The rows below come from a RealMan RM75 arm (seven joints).
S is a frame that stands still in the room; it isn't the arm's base.
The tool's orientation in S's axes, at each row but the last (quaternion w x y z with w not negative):
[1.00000, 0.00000, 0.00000, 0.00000]
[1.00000, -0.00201, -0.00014, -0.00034]
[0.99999, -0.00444, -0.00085, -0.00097]
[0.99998, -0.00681, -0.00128, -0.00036]
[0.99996, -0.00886, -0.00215, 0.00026]
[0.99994, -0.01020, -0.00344, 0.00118]
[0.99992, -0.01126, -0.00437, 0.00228]
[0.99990, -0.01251, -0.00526, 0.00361]
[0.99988, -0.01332, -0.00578, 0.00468]
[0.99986, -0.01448, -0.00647, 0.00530]
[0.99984, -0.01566, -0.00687, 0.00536]
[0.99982, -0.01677, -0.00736, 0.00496]
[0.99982, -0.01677, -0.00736, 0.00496]
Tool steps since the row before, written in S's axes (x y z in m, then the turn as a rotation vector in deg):
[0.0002, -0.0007, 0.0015, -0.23, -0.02, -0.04]
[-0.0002, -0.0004, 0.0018, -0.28, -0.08, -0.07]
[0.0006, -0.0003, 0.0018, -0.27, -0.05, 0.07]
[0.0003, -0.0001, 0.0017, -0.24, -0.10, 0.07]
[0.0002, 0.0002, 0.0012, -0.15, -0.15, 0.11]
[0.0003, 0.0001, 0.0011, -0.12, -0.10, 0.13]
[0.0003, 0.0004, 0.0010, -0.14, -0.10, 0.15]
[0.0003, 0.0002, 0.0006, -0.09, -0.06, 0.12]
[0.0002, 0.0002, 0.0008, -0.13, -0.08, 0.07]
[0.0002, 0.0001, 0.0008, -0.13, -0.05, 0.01]
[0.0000, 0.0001, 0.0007, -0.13, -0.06, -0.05]
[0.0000, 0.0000, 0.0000, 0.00, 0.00, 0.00]
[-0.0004, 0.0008, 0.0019, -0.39, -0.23, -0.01]
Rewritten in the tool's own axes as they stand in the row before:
[0.0002, -0.0007, 0.0015, -0.23, -0.02, -0.04]
[-0.0002, -0.0004, 0.0018, -0.28, -0.08, -0.07]
[0.0006, -0.0003, 0.0018, -0.27, -0.05, 0.07]
[0.0003, -0.0001, 0.0017, -0.24, -0.10, 0.07]
[0.0002, 0.0002, 0.0012, -0.15, -0.15, 0.11]
[0.0003, 0.0001, 0.0011, -0.12, -0.10, 0.13]
[0.0003, 0.0004, 0.0010, -0.14, -0.10, 0.15]
[0.0003, 0.0002, 0.0006, -0.09, -0.06, 0.12]
[0.0002, 0.0002, 0.0008, -0.13, -0.08, 0.07]
[0.0002, 0.0001, 0.0008, -0.13, -0.05, 0.01]
[0.0000, 0.0001, 0.0007, -0.13, -0.06, -0.05]
[0.0000, 0.0000, 0.0000, 0.00, 0.00, 0.00]
[-0.0004, 0.0007, 0.0019, -0.39, -0.23, -0.01]

